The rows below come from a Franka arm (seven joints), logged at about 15 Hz.
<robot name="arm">
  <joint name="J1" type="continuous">
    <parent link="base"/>
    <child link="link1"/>
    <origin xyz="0 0 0.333" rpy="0 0 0"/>
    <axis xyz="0 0 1"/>
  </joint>
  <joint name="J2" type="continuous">
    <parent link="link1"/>
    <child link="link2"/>
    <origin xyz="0 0 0" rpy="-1.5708 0 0"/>
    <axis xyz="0 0 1"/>
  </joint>
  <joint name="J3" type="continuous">
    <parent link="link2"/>
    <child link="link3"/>
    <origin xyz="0 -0.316 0" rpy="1.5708 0 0"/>
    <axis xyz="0 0 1"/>
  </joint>
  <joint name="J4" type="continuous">
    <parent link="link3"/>
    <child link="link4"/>
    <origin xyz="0.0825 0 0" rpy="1.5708 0 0"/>
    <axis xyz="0 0 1"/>
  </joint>
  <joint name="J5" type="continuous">
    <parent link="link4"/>
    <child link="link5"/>
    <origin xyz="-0.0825 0.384 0" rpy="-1.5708 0 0"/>
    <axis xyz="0 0 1"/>
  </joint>
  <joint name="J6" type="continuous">
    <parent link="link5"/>
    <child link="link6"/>
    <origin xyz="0 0 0" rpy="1.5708 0 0"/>
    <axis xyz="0 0 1"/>
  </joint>
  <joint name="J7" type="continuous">
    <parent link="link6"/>
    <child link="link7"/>
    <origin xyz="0.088 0 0" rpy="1.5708 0 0"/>
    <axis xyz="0 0 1"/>
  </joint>
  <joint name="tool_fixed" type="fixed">
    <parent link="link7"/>
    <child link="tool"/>
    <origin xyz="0 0 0.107" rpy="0 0 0"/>
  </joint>
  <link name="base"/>
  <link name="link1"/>
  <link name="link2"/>
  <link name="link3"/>
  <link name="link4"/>
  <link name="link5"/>
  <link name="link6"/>
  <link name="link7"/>
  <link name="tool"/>
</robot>
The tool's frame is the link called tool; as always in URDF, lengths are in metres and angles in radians. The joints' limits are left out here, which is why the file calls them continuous.
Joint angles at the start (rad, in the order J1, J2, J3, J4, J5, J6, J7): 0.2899, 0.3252, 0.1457, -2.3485, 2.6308, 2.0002, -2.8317
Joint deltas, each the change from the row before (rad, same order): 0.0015, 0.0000, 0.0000, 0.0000, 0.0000, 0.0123, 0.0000; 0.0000, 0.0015, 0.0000, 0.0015, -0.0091, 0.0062, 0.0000; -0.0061, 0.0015, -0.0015, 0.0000, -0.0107, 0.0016, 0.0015; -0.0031, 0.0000, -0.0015, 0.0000, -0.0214, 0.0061, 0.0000; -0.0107, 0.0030, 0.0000, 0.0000, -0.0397, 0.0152, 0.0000; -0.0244, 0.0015, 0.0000, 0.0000, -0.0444, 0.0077, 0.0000; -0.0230, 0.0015, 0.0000, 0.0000, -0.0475, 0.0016, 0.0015; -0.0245, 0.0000, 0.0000, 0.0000, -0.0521, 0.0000, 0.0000; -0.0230, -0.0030, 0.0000, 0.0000, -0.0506, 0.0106, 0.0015
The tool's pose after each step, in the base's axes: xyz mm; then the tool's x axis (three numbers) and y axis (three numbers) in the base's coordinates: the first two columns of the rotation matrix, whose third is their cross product. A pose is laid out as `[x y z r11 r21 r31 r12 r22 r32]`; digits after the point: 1 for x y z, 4 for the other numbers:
[466.5 251.5 215.2 0.1003 -0.0785 0.9919 0.7693 -0.6261 -0.1274]
[466.2 251.5 214.2 0.1027 -0.0697 0.9923 0.7734 -0.6218 -0.1237]
[467.4 248.2 213.0 0.1038 -0.0641 0.9925 0.7743 -0.6211 -0.1211]
[467.3 246.2 212.1 0.1034 -0.0492 0.9934 0.7827 -0.6123 -0.1118]
[467.3 241.1 208.6 0.1072 -0.0186 0.9941 0.7954 -0.5983 -0.0970]
[470.6 230.3 206.5 0.1038 0.0069 0.9946 0.8037 -0.5896 -0.0798]
[473.5 220.7 205.0 0.0975 0.0286 0.9948 0.8152 -0.5757 -0.0634]
[476.5 210.6 204.2 0.0867 0.0516 0.9949 0.8283 -0.5587 -0.0432]
[479.1 200.0 204.0 0.0799 0.0812 0.9935 0.8390 -0.5437 -0.0230]

